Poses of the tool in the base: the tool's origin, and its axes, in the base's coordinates. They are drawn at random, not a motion.
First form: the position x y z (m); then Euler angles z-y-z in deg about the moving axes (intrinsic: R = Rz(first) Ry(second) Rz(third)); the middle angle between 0 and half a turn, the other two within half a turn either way.
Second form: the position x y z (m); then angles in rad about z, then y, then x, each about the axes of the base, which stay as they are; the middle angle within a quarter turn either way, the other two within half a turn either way. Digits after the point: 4 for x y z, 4 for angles.
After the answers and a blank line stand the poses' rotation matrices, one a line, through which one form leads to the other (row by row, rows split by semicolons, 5 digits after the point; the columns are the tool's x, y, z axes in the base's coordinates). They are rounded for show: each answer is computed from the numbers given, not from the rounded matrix.
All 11 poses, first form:
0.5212, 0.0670, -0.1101, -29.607, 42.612, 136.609
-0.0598, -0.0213, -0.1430, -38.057, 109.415, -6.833
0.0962, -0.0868, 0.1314, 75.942, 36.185, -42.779
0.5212, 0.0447, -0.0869, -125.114, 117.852, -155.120
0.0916, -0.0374, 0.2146, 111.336, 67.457, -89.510
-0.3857, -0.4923, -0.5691, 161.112, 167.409, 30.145
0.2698, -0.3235, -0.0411, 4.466, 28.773, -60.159
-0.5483, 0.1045, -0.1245, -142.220, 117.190, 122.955
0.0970, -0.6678, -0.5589, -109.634, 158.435, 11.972
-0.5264, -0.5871, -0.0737, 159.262, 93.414, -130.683
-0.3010, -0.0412, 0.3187, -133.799, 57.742, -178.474
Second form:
0.5212, 0.0670, -0.1101, 1.7268, 0.6294, 0.4266
-0.0598, -0.0213, -0.1430, -2.0916, 0.8370, 2.0902
0.0962, -0.0868, 0.1314, 0.6247, 0.1439, -0.6171
0.5212, 0.0447, -0.0869, 2.3224, -0.5335, 2.1443
0.0916, -0.0374, 0.2146, 0.1572, -0.3427, -1.1516
-0.3857, -0.4923, -0.5691, 0.8633, -0.2077, -3.0694
0.2698, -0.3235, -0.0411, -0.9611, 0.5005, -0.0427
-0.5483, 0.1045, -0.1245, 1.1078, -0.7796, 2.2686
0.0970, -0.6678, -0.5589, -1.0415, -0.1238, 2.7852
-0.5264, -0.5871, -0.0737, -0.8661, -1.2042, -1.7377
-0.3010, -0.0412, 0.3187, 1.1244, -0.6253, 0.8523

-0.12558 -0.79859 0.58863; 0.86150 -0.38202 -0.33449; 0.49199 0.46510 0.73596
-0.33322 0.58093 0.74262; 0.10977 0.80618 -0.58139; -0.93644 -0.11221 -0.33241
0.80273 -0.57884 0.14341; 0.40969 0.71004 0.57271; -0.43334 -0.40098 0.80711
-0.58794 -0.62903 -0.50857; -0.10470 0.68261 -0.72325; 0.80210 -0.37198 -0.46719
0.93024 -0.14745 -0.33604; 0.36688 0.35398 0.86029; -0.00790 -0.92356 0.38338
0.63595 -0.74366 -0.20625; -0.74836 -0.65953 0.07057; -0.18851 0.10947 -0.97595
0.50238 0.71926 0.47988; -0.83081 0.55529 0.03748; -0.23951 -0.41752 0.87653
0.31760 -0.63630 -0.70303; -0.81548 0.19505 -0.54493; 0.48387 0.74637 -0.45694
0.50107 0.85655 -0.12350; 0.78718 -0.51040 -0.34619; -0.35956 0.07624 -0.93000
0.23222 0.27306 -0.93355; 0.72294 0.59365 0.35347; 0.65072 -0.75698 -0.05955
0.35006 -0.73135 -0.58530; 0.40353 0.68163 -0.61037; 0.84535 -0.02252 0.53373

